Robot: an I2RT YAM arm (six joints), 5 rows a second.
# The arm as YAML. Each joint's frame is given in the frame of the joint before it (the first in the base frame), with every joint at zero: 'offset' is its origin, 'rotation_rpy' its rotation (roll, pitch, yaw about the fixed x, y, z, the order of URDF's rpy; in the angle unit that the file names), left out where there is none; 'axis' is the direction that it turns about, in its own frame. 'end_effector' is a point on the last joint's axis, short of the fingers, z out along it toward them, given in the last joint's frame.
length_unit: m
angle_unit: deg
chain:
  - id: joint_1
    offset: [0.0, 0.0, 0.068]
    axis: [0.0, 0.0, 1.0]
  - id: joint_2
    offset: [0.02, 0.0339, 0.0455]
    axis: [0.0, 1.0, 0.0]
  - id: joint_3
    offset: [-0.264, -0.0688, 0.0]
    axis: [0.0, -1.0, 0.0]
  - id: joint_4
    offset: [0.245, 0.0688, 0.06]
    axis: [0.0, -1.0, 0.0]
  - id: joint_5
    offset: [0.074, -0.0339, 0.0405]
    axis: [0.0, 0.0, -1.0]
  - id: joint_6
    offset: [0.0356, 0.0, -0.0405]
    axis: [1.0, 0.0, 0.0]
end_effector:
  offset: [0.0, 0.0, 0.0]
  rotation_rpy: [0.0, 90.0, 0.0]
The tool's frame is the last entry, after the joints.
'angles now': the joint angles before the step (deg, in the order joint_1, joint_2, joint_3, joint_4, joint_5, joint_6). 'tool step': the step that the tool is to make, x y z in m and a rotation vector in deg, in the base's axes. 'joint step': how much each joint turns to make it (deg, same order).
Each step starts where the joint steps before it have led.
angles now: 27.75 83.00 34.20 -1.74 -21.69 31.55
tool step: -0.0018 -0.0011 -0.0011 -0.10 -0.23 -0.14
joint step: 0.00 -0.36 -0.64 0.44 0.24 -0.02
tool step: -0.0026 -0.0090 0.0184 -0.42 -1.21 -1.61
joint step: -1.42 -4.72 1.03 -5.04 0.83 -0.48
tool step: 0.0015 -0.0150 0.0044 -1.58 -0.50 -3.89
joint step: -3.01 -2.07 -0.19 -2.23 1.82 -0.41
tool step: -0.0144 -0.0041 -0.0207 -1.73 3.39 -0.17
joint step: 0.57 -0.01 -4.29 0.63 0.63 0.46
